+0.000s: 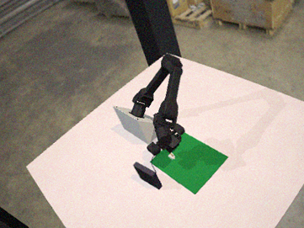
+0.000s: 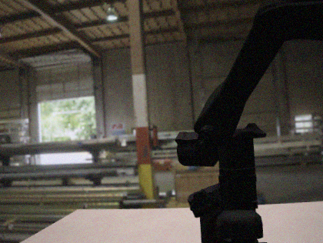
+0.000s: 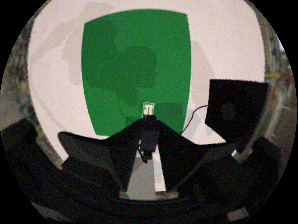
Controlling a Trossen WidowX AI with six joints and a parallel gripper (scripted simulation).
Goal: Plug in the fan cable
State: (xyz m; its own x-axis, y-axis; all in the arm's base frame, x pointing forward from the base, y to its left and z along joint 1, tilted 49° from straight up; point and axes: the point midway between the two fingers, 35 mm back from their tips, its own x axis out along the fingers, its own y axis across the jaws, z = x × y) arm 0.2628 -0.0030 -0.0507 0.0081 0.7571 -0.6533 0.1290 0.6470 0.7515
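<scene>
Right now the white four-pin header is 7 cm below my gripper tip and 1 cm behind it. The rest, counted from my gripper tip: dark plug: 1 cm behind, 1 cm above; then black fan: 16 cm to the right, 1 cm below, 1 cm ahead; then green board: 8 cm below, 7 cm ahead, 3 cm to the left.
</scene>
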